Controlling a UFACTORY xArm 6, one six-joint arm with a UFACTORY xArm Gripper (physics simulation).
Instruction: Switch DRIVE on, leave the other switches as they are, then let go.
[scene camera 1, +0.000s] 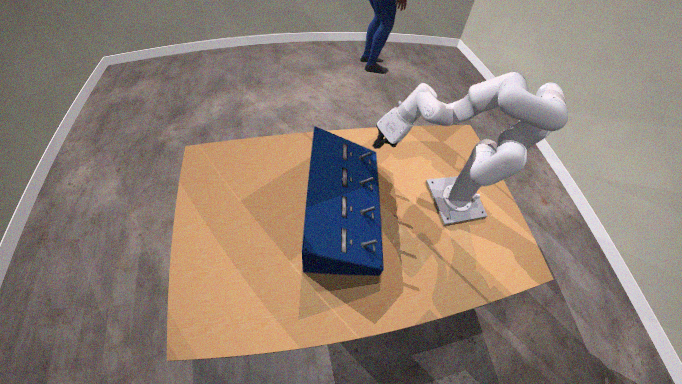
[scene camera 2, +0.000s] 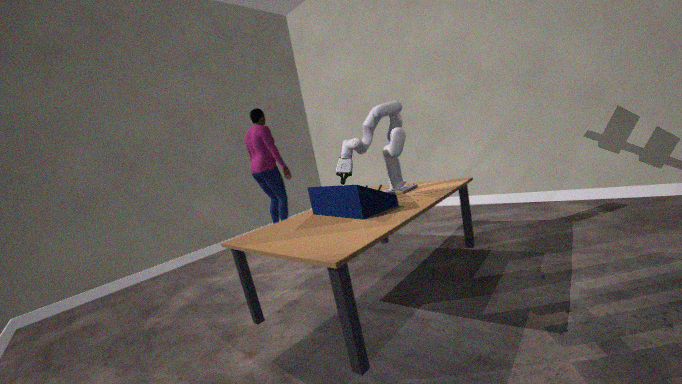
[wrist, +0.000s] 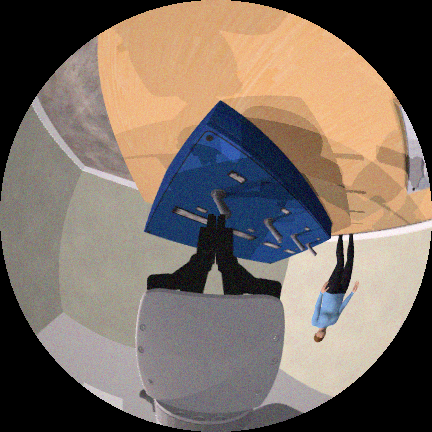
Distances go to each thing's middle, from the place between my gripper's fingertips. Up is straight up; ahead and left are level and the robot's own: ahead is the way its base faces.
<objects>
Now: the blue sloped switch panel (scene camera 1: 335, 227) 18 cm to the left of my hand, 14 cm ahead of it and 6 cm below it.
</objects>
